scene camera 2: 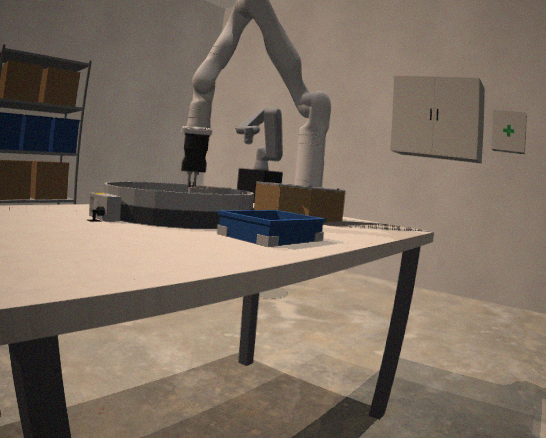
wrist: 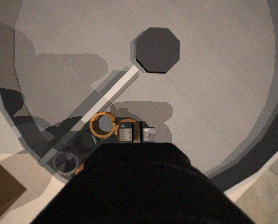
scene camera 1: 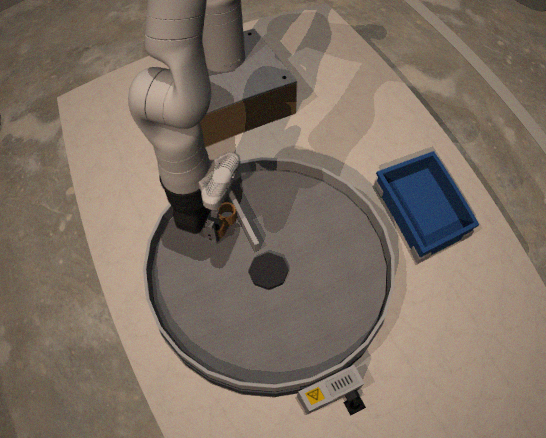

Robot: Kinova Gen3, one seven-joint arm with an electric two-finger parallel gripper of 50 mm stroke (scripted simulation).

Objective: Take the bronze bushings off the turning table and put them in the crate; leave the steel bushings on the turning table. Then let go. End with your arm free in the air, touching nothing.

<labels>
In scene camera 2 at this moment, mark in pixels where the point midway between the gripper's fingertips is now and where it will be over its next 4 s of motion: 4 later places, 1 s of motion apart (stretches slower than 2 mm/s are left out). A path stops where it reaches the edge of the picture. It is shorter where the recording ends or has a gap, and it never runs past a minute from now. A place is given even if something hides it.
My gripper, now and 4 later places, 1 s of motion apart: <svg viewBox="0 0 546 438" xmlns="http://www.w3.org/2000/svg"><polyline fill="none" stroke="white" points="190,193 190,189 190,186 190,181 191,173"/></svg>
</labels>
